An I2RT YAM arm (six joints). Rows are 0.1 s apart.
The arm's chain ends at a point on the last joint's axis. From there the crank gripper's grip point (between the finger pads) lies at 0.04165 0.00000 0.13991 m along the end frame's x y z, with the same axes.
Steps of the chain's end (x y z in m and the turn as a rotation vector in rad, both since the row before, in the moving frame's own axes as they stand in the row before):
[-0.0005, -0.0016, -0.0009, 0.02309, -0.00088, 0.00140]
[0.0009, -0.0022, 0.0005, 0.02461, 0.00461, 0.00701]
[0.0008, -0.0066, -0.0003, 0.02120, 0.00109, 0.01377]
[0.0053, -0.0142, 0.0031, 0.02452, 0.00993, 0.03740]
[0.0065, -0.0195, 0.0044, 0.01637, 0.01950, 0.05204]
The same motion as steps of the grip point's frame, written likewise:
[-0.0006, -0.0048, -0.0009, 0.02309, -0.00088, 0.00140]
[0.0016, -0.0053, 0.0003, 0.02461, 0.00461, 0.00701]
[0.0010, -0.0090, -0.0004, 0.02120, 0.00109, 0.01377]
[0.0067, -0.0160, 0.0027, 0.02452, 0.00993, 0.03740]
[0.0092, -0.0195, 0.0036, 0.01637, 0.01950, 0.05204]

